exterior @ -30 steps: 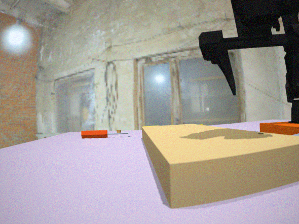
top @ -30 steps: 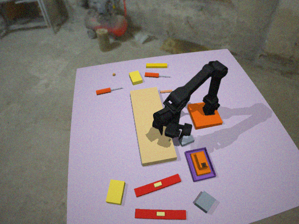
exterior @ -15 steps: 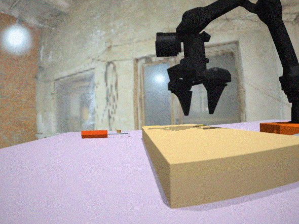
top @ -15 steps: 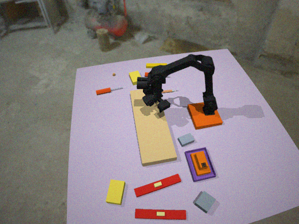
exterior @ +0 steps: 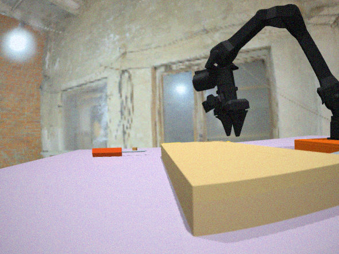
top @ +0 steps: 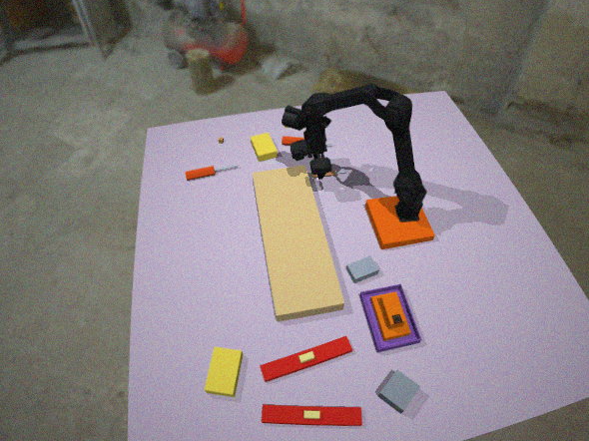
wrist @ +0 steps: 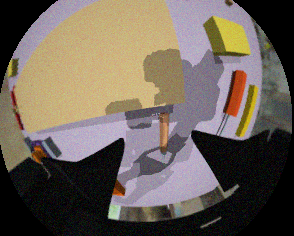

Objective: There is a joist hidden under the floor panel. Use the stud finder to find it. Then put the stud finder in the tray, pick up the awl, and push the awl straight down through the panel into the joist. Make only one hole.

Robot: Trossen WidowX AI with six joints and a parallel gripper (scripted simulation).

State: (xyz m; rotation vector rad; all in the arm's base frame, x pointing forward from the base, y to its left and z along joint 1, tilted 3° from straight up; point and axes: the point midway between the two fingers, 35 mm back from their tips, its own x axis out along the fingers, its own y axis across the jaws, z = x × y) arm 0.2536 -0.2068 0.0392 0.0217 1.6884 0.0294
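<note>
The awl is 6 cm behind my gripper tip, 4 cm below it and 2 cm to the right of it. Round my gripper tip: purple tray 53 cm to the left, 11 cm behind, 4 cm below; yellow bar 30 cm to the right, 4 cm below; tiny tan cube 33 cm ahead, 25 cm to the right, 4 cm below.
</note>
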